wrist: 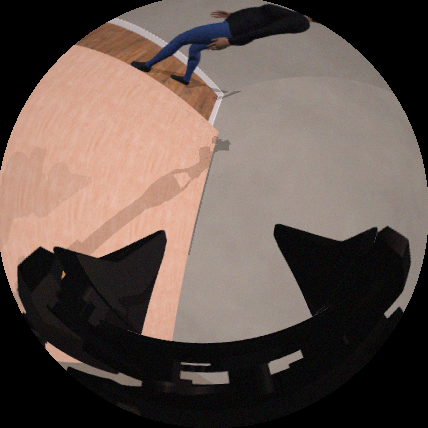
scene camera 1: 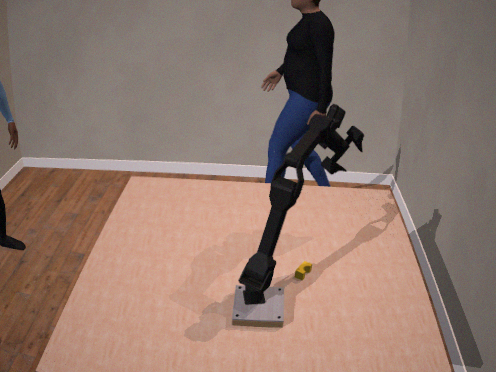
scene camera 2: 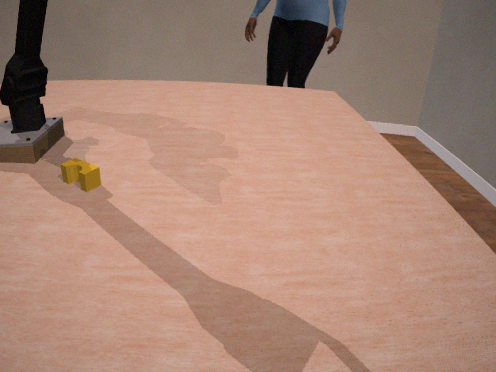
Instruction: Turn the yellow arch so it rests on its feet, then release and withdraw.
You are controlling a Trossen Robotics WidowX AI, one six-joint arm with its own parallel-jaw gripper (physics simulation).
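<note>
The yellow arch [scene camera 1: 303,270] [scene camera 2: 90,178] [wrist: 63,274] lies on its broad side on the table, beside the arm's base. Its curved notch shows from above and opens to the right in scene camera 1 and towards the viewer in scene camera 2. A tiny yellow bit of it shows behind the left finger in the wrist view. My gripper [scene camera 1: 353,160] [wrist: 221,233] is open and empty, raised high above the table and far from the arch, towards the back right in scene camera 1. The gripper does not show in scene camera 2.
The arm's base plate [scene camera 1: 270,311] [scene camera 2: 49,141] is fixed on the pink table [scene camera 1: 150,225] [scene camera 2: 350,225] [wrist: 100,110]. A person in black and blue [scene camera 1: 310,55] [wrist: 270,25] stands beyond the table; another in light blue [scene camera 2: 302,10] also stands beyond it. Arm shadows cross the table.
</note>
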